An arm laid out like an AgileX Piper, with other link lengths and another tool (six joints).
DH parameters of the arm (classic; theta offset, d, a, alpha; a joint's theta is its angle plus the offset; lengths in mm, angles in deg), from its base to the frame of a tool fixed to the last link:
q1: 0 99.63 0 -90
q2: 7.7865 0 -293.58 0
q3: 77.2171 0 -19.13 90
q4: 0 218.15 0 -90
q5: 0 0 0 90
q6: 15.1 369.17 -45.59 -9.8
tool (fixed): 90 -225.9 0 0
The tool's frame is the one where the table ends.
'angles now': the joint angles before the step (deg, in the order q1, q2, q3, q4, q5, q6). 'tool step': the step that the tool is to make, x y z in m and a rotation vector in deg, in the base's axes. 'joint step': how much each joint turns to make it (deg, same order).
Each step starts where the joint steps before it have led.
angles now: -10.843, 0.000, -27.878, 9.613, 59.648, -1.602
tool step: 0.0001, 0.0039, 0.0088, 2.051, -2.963, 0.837
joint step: 0.015, -0.002, -1.122, 2.323, -1.512, 0.533
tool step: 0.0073, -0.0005, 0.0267, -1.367, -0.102, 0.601
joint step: -0.029, 5.427, -4.704, 0.166, -0.795, -1.721
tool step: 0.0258, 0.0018, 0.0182, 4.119, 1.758, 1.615
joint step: 0.043, 8.886, -3.381, 4.149, -3.040, -0.265
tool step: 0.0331, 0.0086, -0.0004, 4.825, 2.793, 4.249
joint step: -0.069, 8.069, 0.024, 8.400, -3.366, -4.611
